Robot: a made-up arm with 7 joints. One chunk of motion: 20 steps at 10 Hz.
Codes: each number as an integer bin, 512 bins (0 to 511) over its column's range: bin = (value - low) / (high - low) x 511, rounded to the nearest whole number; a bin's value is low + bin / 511 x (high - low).
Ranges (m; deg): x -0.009..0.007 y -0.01..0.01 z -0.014..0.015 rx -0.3..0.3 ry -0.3..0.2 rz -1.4..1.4
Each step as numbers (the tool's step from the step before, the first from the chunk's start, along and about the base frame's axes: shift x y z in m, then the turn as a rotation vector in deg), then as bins.
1 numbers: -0.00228 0.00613 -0.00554 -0.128 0.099 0.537
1 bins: 215 412 149 146 408 354
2 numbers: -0.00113 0.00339 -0.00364 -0.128 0.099 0.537
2 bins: 251 342 183 146 408 354
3 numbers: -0.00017 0.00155 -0.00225 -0.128 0.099 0.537
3 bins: 282 295 207 146 408 354
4 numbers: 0.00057 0.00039 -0.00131 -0.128 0.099 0.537
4 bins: 306 265 224 146 408 354
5 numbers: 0.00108 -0.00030 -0.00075 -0.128 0.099 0.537
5 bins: 322 248 233 146 408 354
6 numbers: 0.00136 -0.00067 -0.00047 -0.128 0.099 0.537
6 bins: 331 238 238 146 408 354
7 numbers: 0.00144 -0.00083 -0.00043 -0.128 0.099 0.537
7 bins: 333 234 239 146 408 354
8 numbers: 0.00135 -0.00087 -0.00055 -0.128 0.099 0.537
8 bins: 331 233 237 146 408 354
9 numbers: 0.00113 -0.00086 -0.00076 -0.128 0.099 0.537
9 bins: 324 234 233 146 408 354
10 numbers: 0.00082 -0.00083 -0.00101 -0.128 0.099 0.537
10 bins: 314 234 229 146 408 354
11 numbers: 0.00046 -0.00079 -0.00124 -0.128 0.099 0.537
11 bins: 302 235 225 146 408 354
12 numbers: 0.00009 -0.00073 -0.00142 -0.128 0.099 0.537
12 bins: 290 237 222 146 408 354
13 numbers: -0.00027 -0.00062 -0.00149 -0.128 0.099 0.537
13 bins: 279 240 220 146 408 354
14 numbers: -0.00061 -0.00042 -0.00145 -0.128 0.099 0.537
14 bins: 268 245 221 146 408 354
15 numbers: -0.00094 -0.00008 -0.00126 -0.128 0.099 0.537
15 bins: 257 253 224 146 408 354
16 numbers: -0.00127 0.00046 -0.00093 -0.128 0.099 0.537
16 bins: 247 267 230 146 408 354
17 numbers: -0.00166 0.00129 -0.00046 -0.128 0.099 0.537
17 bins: 234 288 239 146 408 354
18 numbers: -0.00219 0.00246 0.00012 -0.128 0.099 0.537
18 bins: 217 318 249 146 408 354
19 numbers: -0.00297 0.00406 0.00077 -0.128 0.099 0.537
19 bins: 193 359 260 146 408 354
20 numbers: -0.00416 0.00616 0.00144 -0.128 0.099 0.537
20 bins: 155 413 272 146 408 354
